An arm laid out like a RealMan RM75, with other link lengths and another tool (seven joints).
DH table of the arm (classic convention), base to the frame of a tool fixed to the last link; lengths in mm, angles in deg. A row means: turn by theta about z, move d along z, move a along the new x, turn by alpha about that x. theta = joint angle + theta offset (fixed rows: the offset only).
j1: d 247.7, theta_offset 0, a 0, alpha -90
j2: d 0, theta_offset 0, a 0, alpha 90
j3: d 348.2, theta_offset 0, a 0, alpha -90
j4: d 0, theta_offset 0, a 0, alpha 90
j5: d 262.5, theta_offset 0, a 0, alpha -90
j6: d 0, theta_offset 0, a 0, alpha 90
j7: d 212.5, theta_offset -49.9, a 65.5, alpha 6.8
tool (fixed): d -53.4, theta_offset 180, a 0, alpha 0
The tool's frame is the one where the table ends.
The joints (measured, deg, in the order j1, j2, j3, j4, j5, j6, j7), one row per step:
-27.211, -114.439, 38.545, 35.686, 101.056, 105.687, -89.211
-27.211, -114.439, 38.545, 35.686, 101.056, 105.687, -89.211
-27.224, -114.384, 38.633, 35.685, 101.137, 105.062, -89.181
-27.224, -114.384, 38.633, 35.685, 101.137, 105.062, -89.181
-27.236, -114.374, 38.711, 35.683, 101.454, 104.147, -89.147
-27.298, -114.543, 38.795, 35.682, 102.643, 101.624, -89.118
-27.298, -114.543, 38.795, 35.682, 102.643, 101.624, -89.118
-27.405, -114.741, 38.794, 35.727, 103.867, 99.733, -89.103
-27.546, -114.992, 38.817, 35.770, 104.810, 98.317, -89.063
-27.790, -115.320, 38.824, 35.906, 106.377, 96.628, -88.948
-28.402, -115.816, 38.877, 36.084, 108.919, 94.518, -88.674
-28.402, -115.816, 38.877, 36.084, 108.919, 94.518, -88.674
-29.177, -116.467, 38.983, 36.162, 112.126, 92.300, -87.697
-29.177, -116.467, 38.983, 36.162, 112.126, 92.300, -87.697
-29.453, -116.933, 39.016, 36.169, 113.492, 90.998, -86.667
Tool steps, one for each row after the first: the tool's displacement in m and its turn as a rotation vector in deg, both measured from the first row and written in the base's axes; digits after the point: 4 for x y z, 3 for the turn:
0.0000, 0.0000, 0.0000, 0.000, 0.000, 0.000
-0.0012, 0.0014, 0.0001, 0.279, 0.425, 0.370
-0.0012, 0.0014, 0.0001, 0.279, 0.425, 0.370
-0.0032, 0.0031, -0.0006, 0.560, 1.110, 0.960
-0.0085, 0.0074, -0.0047, 1.124, 3.012, 2.650
-0.0085, 0.0074, -0.0047, 1.124, 3.012, 2.650
-0.0122, 0.0106, -0.0087, 1.394, 4.646, 3.849
-0.0142, 0.0130, -0.0126, 1.550, 5.837, 4.628
-0.0163, 0.0160, -0.0180, 1.580, 7.654, 5.375
-0.0168, 0.0207, -0.0269, 1.332, 10.408, 5.816
-0.0168, 0.0207, -0.0269, 1.332, 10.408, 5.816
-0.0160, 0.0250, -0.0387, 1.035, 13.862, 5.521
-0.0160, 0.0250, -0.0387, 1.035, 13.862, 5.521
-0.0155, 0.0264, -0.0450, 1.358, 15.540, 5.146

